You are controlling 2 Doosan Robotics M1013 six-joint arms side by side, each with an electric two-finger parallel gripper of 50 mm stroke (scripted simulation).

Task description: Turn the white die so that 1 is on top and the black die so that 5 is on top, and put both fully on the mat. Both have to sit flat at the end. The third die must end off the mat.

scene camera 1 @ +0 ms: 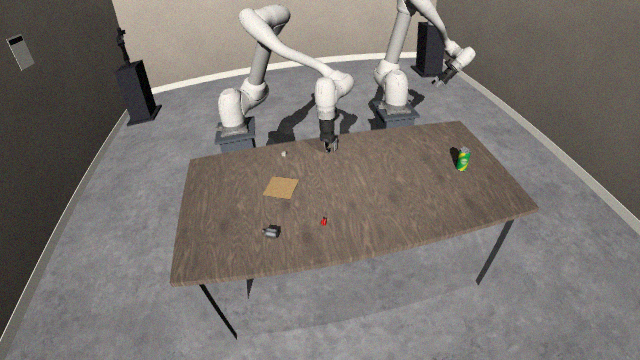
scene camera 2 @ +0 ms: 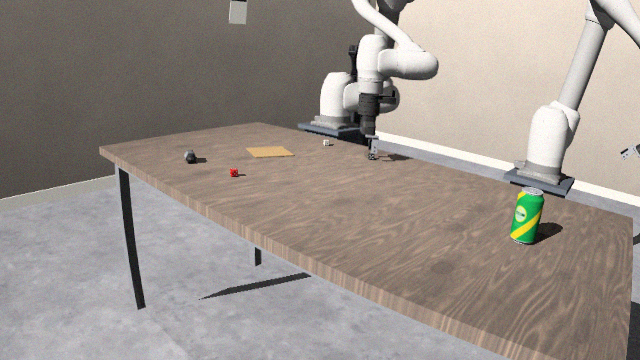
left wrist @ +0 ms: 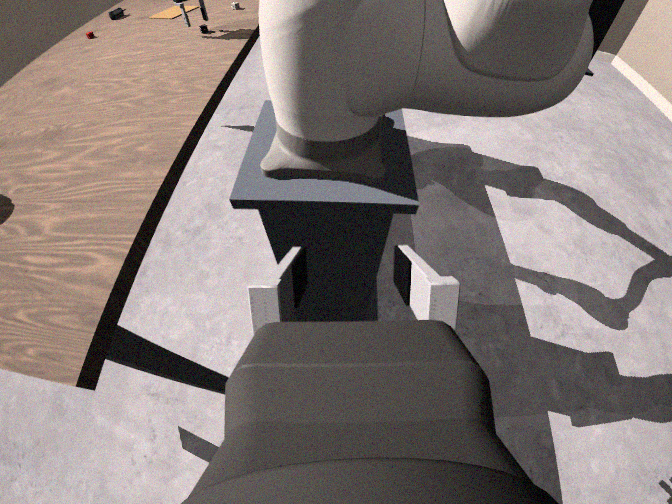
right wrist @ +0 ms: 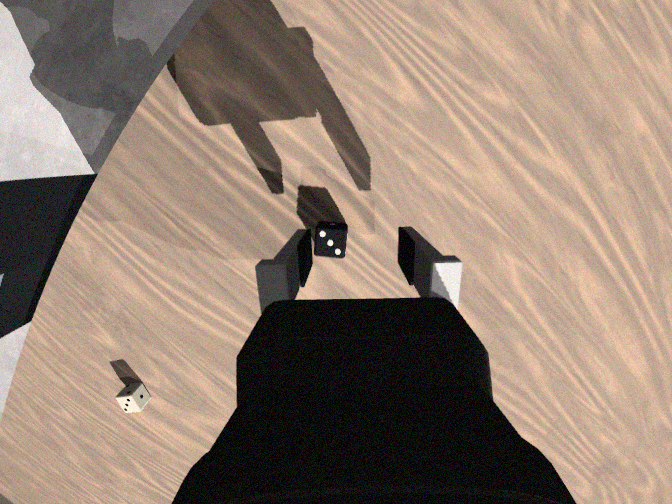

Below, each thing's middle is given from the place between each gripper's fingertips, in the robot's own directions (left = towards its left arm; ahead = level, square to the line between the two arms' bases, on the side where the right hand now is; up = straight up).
Right now my right hand (scene camera 2: 372, 151) is 40 mm above the black die (right wrist: 330, 237), 10 mm to the left of it and 10 mm past it. Also, from my right hand: white die (right wrist: 133, 397): 250 mm to the right, 40 mm below, 40 mm behind.
I see my left gripper 46 cm short of the black die, 87 cm to the left of it and 15 cm above it. The rest, counted from my left hand: white die (43 cm ahead, 111 cm to the right, 15 cm below).
